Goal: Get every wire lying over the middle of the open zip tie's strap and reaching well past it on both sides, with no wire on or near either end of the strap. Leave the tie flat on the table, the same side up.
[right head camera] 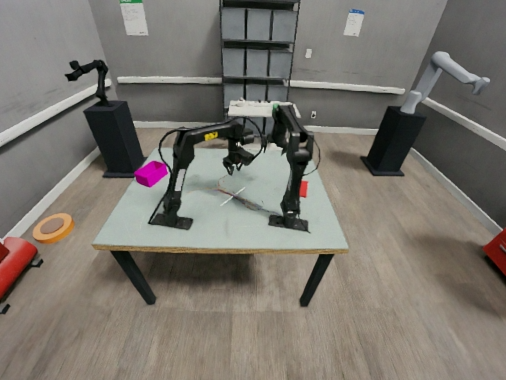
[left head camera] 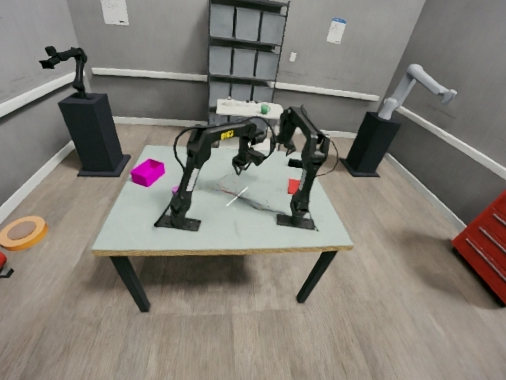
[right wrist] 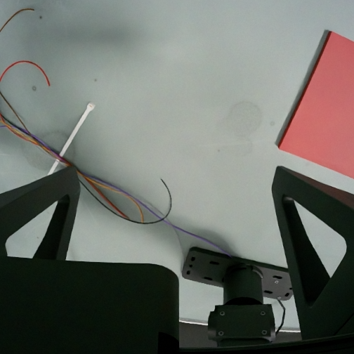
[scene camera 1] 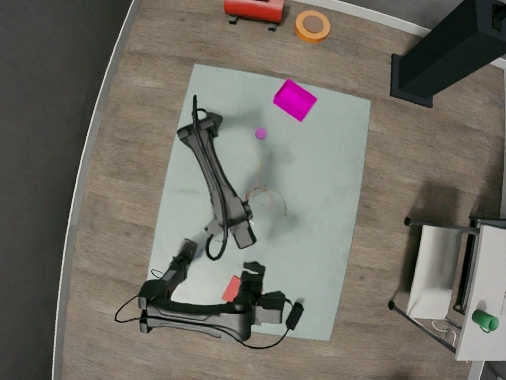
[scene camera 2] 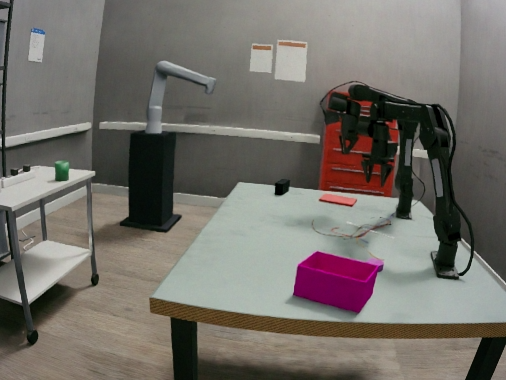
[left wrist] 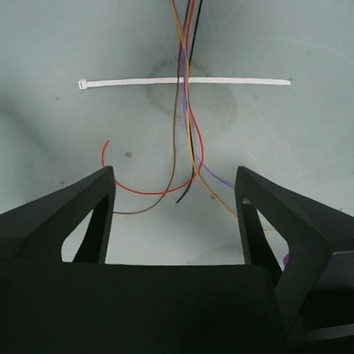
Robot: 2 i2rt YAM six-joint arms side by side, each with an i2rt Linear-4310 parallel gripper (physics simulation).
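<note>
The white zip tie lies flat and straight. In the left wrist view, brown, red, black, orange and purple wires cross its strap near the middle, brown slightly apart from the close bunch. They extend past both sides; no wire touches either strap end. A grey wire is hard to make out. My left gripper is open and empty, above the wires. My right gripper is open and empty, high above the table; its finger hides one strap end in its wrist view.
A magenta box and a small purple disc lie on the left arm's side. A red flat block lies near the right arm. A black block stands at the table's far side. The purple wire reaches the right arm's base plate.
</note>
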